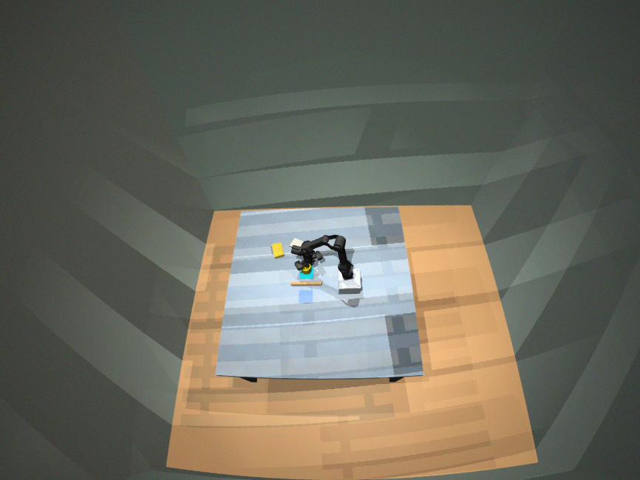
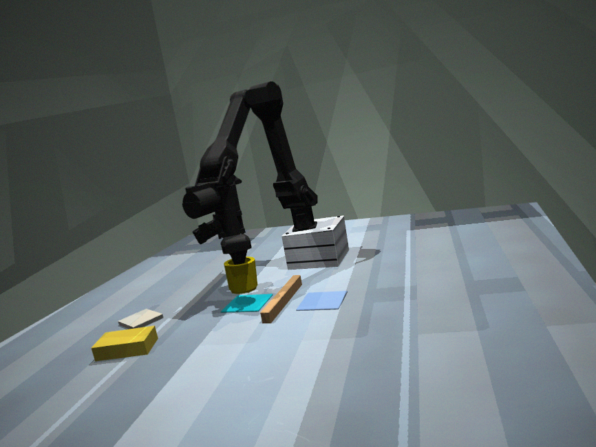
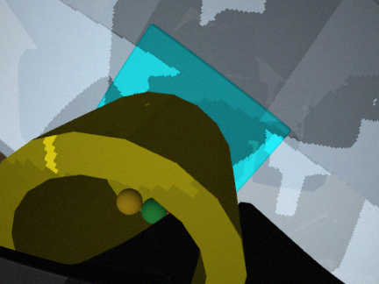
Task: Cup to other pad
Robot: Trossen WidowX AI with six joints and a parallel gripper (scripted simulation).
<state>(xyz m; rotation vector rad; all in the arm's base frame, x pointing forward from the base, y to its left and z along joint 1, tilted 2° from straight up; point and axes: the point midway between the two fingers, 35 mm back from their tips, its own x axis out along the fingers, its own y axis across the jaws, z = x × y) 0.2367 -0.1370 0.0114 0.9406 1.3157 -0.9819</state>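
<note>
Right now the cyan pad is 80 mm below my gripper tip, 30 mm ahead of it and 10 mm to the left of it. Round my gripper tip: orange marble (30 mm to the left, 30 mm ahead, 20 mm below); then yellow cup (20 mm ahead, 10 mm to the left); then green marble (30 mm to the left, 20 mm below, 20 mm ahead).
</note>
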